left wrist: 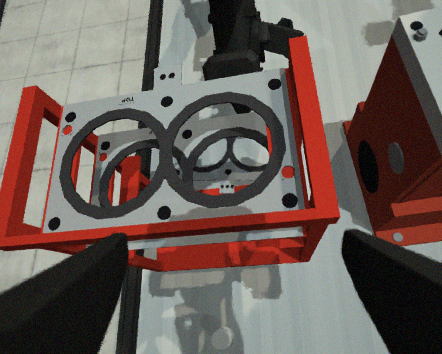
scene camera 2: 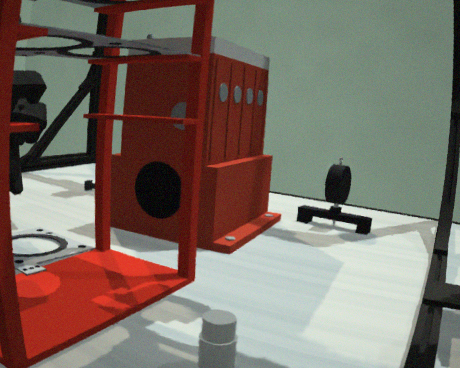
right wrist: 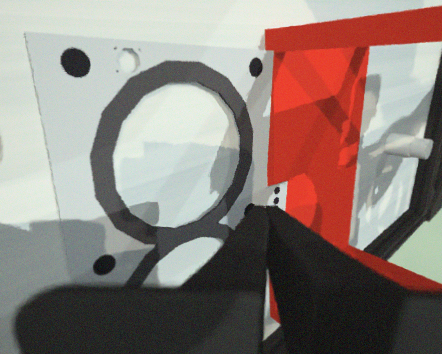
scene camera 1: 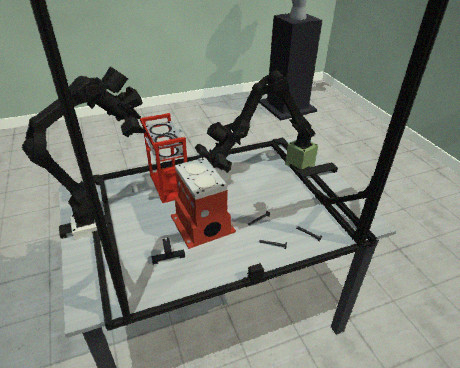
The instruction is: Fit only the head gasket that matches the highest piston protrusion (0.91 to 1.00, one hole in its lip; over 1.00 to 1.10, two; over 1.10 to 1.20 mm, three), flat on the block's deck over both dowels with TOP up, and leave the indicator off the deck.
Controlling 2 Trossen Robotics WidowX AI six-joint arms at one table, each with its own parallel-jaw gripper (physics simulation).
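Frame: origin at the left arm's base, x right, y ahead, z up, level; centimetres.
Seen in the pictures: left gripper, fingertip midpoint: (left wrist: pixel 236 243) (scene camera 1: pixel 142 125); right gripper, fingertip midpoint: (scene camera 2: pixel 18 192) (right wrist: pixel 264 217); left arm's base, link origin: (scene camera 1: pixel 84 220); right arm's base, link origin: (scene camera 1: pixel 303 144).
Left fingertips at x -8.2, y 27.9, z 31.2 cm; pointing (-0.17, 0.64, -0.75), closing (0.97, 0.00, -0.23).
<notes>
Pixels of each thing's top centre, then the offset from my left fingertips to it. "spot": a spot on its surface instead.
- grey top gasket, surface spot: (left wrist: pixel 100 102) spot: dy +14.0, dx -12.5, dz -9.1 cm
- three-hole gasket, top centre: (right wrist: pixel 209 229) (scene camera 2: pixel 4 250) (left wrist: pixel 229 151) dy +20.5, dx -5.7, dz -34.5 cm
- indicator, top centre: (scene camera 2: pixel 341 157) (scene camera 1: pixel 166 238) dy -2.5, dx +34.8, dz -24.9 cm
- block, top centre: (scene camera 2: pixel 206 43) (scene camera 1: pixel 200 173) dy +14.3, dx +22.6, dz -10.3 cm
- grey cylinder, top centre: (scene camera 2: pixel 219 316) (right wrist: pixel 428 149) (left wrist: pixel 219 339) dy -6.5, dx -7.3, dz -31.5 cm
My left gripper (scene camera 1: pixel 134 122) (left wrist: pixel 236 243) is open and empty, above the near side of the red rack (scene camera 2: pixel 195 150) (left wrist: pixel 315 135). A grey top gasket (left wrist: pixel 100 102) in the rack shows TOP and two lip holes. A second gasket (left wrist: pixel 125 136) (scene camera 2: pixel 160 48) lies on the shelf below; its lip holes are hidden. A three-hole gasket (right wrist: pixel 75 125) (scene camera 2: pixel 33 270) lies low beside the rack, its lip over the base. My right gripper (right wrist: pixel 264 217) is shut and empty, in front of that lip. The red block's pale deck (scene camera 1: pixel 218 189) carries no gasket. The indicator (scene camera 1: pixel 167 250) (scene camera 2: pixel 338 185) stands on the table.
Several dark bolts (scene camera 1: pixel 273 244) lie on the table right of the block (scene camera 1: pixel 205 215). A black frame (scene camera 1: pixel 240 290) edges the table, with uprights at the sides. A grey cylinder (scene camera 2: pixel 218 340) stands in front of the rack in scene camera 2.
</notes>
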